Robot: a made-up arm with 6 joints. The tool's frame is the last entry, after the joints.
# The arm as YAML. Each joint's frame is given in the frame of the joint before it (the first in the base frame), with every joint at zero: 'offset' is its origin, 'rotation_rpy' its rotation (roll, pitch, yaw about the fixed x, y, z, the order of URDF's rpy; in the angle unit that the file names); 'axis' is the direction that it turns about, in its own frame. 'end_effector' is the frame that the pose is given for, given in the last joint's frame.
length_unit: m
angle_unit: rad
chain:
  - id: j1
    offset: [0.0, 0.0, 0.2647]
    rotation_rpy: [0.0, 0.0, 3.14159]
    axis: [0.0, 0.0, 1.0]
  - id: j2
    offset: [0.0, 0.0, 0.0]
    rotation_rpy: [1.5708, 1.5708, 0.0]
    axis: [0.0, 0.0, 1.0]
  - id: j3
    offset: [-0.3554, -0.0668, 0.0]
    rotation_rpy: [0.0, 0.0, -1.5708]
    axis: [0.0, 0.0, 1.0]
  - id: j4
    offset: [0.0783, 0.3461, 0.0]
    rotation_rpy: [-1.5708, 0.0, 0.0]
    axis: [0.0, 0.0, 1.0]
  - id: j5
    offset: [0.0, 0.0, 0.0]
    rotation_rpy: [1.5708, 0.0, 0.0]
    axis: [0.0, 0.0, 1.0]
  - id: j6
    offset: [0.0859, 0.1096, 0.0]
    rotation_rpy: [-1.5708, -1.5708, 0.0]
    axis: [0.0, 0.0, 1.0]
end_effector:
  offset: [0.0, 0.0, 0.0]
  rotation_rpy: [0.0, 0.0, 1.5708]
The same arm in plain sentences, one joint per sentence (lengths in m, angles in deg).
The arm has six revolute joints in a row. What follows holds with every joint at zero, and every direction is one of the base frame's.
The first joint lies 0.2647 m along +z from the base frame's origin and turns about +z.
The second joint lies at the same point as the first joint and turns about +y.
The third joint lies 0.0668 m along +x and 0.3554 m along +z from the second joint and turns about +y.
The fourth joint lies 0.0783 m along +x and 0.3461 m along -z from the third joint and turns about -z.
The fifth joint lies at the same point as the fourth joint and turns about +y.
The sixth joint lies 0.0859 m along +x and 0.1096 m along -z from the fifth joint and turns about -z.
The tool frame, which is the frame that the pose is given for, lies at the same point as the sixth joint; its axes are the base frame's turned by roll 180, pitch 0 and yaw 0 deg (as in URDF: about the fixed x, then y, then z).

